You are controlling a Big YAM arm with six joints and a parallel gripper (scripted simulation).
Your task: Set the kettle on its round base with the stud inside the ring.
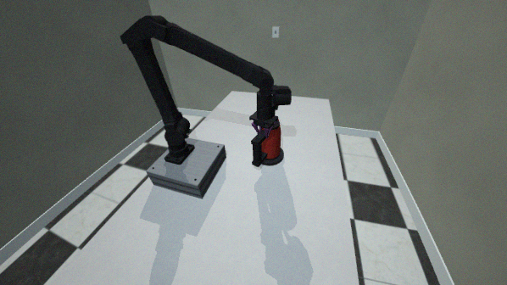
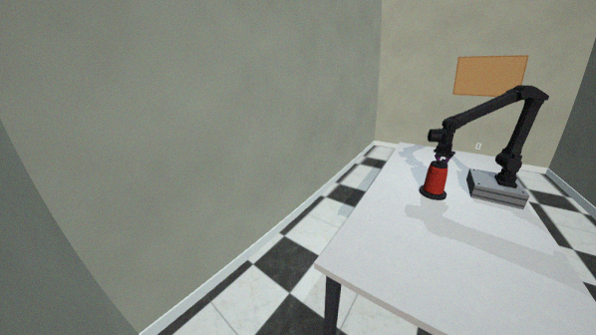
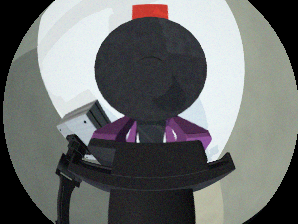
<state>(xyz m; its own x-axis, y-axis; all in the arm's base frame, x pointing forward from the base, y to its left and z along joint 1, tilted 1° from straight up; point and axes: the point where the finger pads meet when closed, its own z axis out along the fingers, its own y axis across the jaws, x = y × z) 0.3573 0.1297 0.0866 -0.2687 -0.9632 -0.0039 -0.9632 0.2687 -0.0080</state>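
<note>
Right now the red kettle is 5 cm below my hand, 2 cm to the left of it and 1 cm ahead of it. Also, from my hand: round black base: 16 cm below, 6 cm to the left, 1 cm ahead.
</note>
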